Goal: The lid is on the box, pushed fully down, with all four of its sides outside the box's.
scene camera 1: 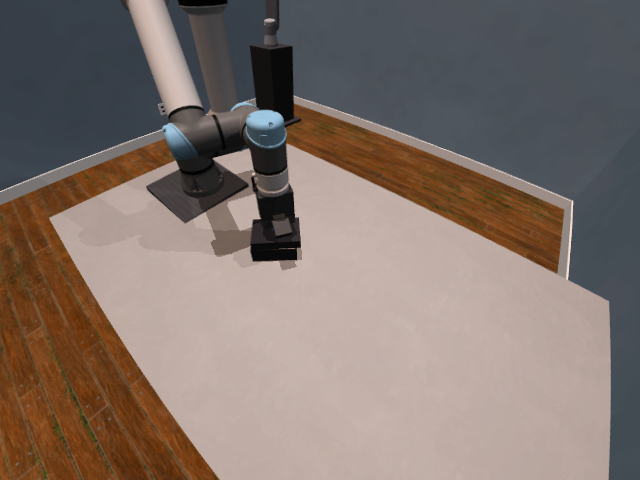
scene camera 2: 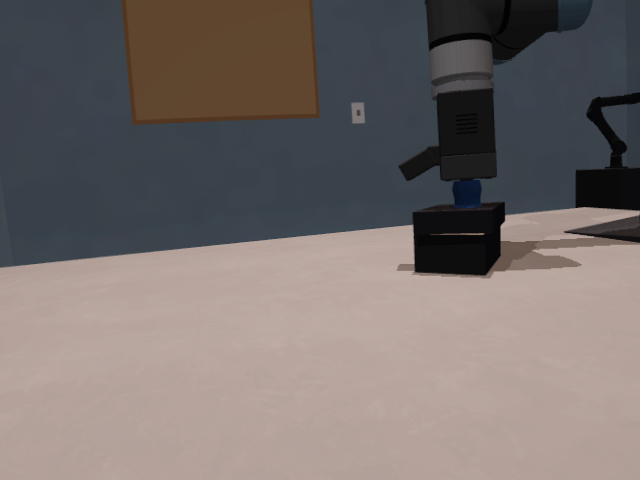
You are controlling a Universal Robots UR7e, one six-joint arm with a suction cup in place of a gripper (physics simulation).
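Pixels of known places: arm's base at its link origin: (scene camera 1: 203, 183).
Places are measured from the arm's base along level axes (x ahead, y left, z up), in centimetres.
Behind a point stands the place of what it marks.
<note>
The black box (scene camera 1: 273, 254) @(z 1.0, x 44.7, y -6.3 cm) (scene camera 2: 449, 255) @(z 0.5, x 46.3, y 1.3 cm) stands upright on the pale table. The black lid (scene camera 1: 266, 239) @(z 5.7, x 42.7, y -6.4 cm) (scene camera 2: 449, 222) @(z 4.6, x 46.8, y 2.2 cm) is over it, close to level, with its lower edge around the height of the box's rim. In scene camera 2 a thin light strip shows between the lid's front edge and the box's front wall, so the lid is not fully down there. The lid juts slightly past the box at the right in both views. My gripper's blue suction cup (scene camera 2: 467, 203) is on the lid's top and holds it. In scene camera 1 the cup is hidden. The far sides are hidden.
The table (scene camera 1: 392, 351) @(z -1.8, x 83.2, y -6.7 cm) (scene camera 2: 289, 351) @(z -1.8, x 69.4, y 16.5 cm) carries the arm's dark base plate (scene camera 1: 170, 196) @(z -0.4, x -2.7, y -12.0 cm) (scene camera 2: 615, 228) @(z -0.9, x 6.9, y -8.8 cm) behind the box. A black pedestal (scene camera 1: 272, 77) (scene camera 2: 599, 188) with another arm stands farther back. A brown board (scene camera 2: 222, 62) hangs on the wall.
</note>
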